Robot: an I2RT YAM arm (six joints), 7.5 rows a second.
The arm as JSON. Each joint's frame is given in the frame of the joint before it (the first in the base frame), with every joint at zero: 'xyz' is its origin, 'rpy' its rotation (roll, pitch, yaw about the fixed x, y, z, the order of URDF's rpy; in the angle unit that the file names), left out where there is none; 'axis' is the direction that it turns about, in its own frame. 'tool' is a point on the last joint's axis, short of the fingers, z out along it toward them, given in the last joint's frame.
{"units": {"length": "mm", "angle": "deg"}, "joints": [
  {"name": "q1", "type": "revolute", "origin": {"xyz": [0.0, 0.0, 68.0]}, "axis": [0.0, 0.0, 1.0]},
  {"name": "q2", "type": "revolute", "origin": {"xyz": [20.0, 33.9, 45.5], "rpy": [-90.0, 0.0, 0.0]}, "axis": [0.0, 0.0, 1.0]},
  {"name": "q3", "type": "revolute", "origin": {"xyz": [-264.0, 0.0, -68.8], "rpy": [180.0, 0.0, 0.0]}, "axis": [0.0, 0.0, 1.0]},
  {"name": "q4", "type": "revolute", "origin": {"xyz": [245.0, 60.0, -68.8]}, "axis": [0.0, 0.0, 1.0]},
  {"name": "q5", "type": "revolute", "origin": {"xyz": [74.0, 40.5, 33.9], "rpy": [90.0, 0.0, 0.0]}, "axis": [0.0, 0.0, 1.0]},
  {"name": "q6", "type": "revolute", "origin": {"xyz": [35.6, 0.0, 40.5], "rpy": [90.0, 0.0, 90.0]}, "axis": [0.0, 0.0, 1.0]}
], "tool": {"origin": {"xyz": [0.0, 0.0, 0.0], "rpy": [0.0, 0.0, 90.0]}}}
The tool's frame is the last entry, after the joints.
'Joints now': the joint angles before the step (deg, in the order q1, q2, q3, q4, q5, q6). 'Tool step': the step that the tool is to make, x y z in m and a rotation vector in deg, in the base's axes. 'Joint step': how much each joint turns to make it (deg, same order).
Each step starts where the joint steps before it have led.
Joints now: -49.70, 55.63, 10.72, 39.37, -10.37, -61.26
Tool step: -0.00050, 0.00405, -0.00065, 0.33, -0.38, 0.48
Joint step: 0.70, -1.30, -0.61, -0.60, 0.17, 0.53
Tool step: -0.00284, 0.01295, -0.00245, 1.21, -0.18, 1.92
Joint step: 2.02, -5.10, -1.67, -4.03, 0.00, 0.96
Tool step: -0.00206, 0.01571, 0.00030, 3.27, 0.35, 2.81
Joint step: 3.16, -7.29, -0.36, -9.13, 0.09, 2.11
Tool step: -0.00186, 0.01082, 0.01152, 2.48, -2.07, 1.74
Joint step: 2.38, -6.33, 1.59, -7.49, 0.18, 3.33
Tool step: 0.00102, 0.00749, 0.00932, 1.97, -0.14, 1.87
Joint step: 2.37, -2.82, 2.19, -5.89, 0.27, 1.67
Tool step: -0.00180, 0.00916, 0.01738, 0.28, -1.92, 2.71
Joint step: 2.11, -3.86, 2.90, -5.19, -0.79, 1.33
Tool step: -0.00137, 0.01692, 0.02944, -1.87, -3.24, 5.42
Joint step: 5.17, -3.87, 4.83, -4.92, -0.27, 0.27
